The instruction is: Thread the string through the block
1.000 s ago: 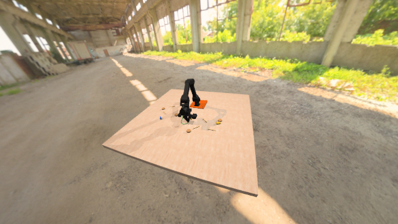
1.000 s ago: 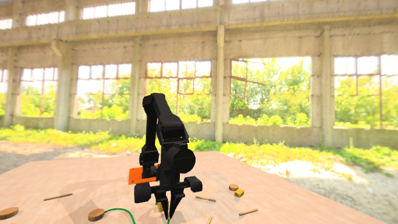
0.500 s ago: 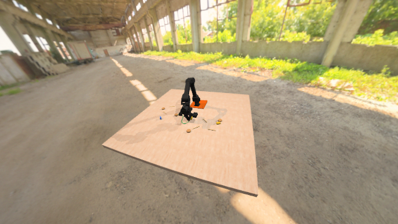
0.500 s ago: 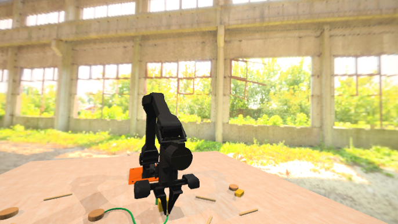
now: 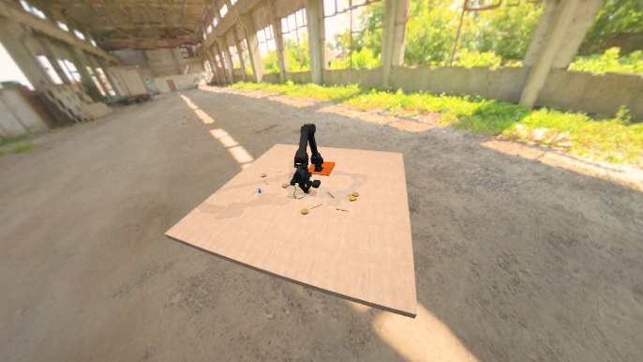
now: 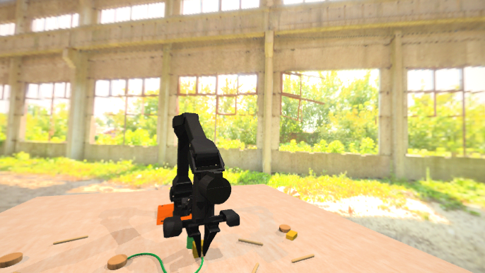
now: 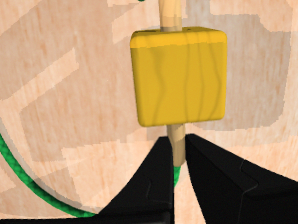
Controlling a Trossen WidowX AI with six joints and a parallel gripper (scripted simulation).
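My gripper tip is now 1 cm past the thin wooden stick. Also, from my gripper tip: small blue piece: 6 cm ahead, 34 cm to the right; small green block: 7 cm behind, 2 cm to the right.
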